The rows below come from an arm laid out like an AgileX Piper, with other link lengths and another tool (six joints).
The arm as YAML. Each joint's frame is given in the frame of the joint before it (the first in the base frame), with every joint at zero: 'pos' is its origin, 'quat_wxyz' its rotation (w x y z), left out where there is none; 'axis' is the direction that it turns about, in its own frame. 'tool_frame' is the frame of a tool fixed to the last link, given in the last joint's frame.
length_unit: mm
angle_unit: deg
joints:
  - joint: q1
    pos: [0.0, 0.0, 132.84]
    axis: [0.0, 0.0, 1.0]
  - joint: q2
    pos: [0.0, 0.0, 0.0]
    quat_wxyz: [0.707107, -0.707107, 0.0, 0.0]
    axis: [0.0, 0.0, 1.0]
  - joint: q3
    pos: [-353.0, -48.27, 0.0]
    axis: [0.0, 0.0, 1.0]
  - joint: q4
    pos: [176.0, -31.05, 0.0]
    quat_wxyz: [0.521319, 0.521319, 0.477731, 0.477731]
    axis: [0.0, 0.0, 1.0]
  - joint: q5
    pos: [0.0, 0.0, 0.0]
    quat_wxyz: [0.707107, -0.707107, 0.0, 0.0]
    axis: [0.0, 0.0, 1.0]
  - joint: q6
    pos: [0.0, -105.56, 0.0]
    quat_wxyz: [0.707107, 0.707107, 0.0, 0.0]
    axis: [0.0, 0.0, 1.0]
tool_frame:
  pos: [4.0, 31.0, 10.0]
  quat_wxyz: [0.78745, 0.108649, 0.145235, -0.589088]
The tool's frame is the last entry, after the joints.
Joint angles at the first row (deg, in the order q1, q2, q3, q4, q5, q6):
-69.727 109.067 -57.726 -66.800 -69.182 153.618
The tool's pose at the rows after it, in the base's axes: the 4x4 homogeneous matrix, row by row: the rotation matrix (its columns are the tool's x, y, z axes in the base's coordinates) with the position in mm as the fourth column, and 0 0 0 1 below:
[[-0.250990 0.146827 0.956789 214.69], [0.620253 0.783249 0.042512 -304.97], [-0.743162 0.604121 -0.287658 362.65], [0 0 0 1]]
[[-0.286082 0.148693 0.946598 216.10], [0.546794 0.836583 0.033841 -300.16], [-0.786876 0.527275 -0.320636 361.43], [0 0 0 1]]
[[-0.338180 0.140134 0.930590 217.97], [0.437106 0.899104 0.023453 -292.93], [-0.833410 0.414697 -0.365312 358.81], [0 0 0 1]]
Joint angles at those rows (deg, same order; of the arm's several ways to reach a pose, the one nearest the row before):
-69.727 109.067 -57.724 -66.864 -69.183 150.170
-69.727 109.067 -57.725 -68.327 -69.183 145.341
-69.727 109.066 -57.725 -70.709 -69.182 138.832

